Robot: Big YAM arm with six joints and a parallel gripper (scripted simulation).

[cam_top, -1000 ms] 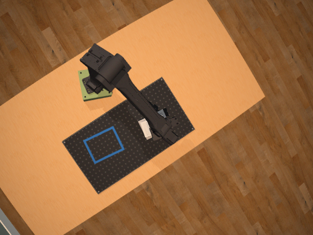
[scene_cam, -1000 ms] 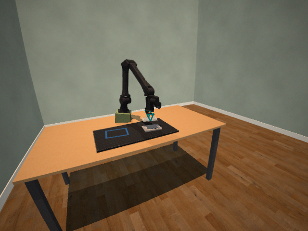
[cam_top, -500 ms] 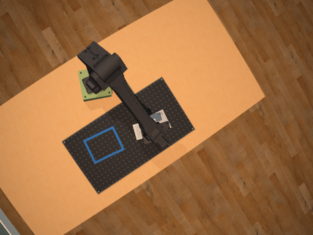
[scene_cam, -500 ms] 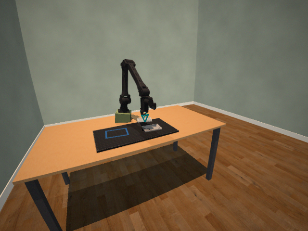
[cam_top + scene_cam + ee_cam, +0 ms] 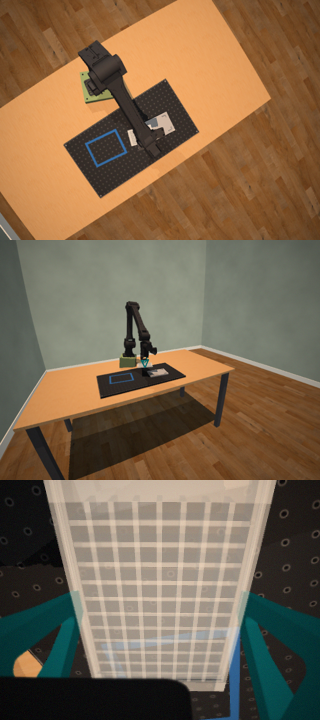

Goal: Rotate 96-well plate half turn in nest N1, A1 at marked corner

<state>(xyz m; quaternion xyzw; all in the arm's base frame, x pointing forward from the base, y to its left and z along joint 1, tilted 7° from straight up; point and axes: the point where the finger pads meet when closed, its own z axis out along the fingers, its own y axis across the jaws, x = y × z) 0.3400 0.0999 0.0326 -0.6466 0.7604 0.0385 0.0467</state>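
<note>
The plate nest N1 lies 10 mm ahead of my hand, 110 mm to the left of it and 90 mm below it. The rest, counted from my hand: 96-well plate 10 mm below.
</note>
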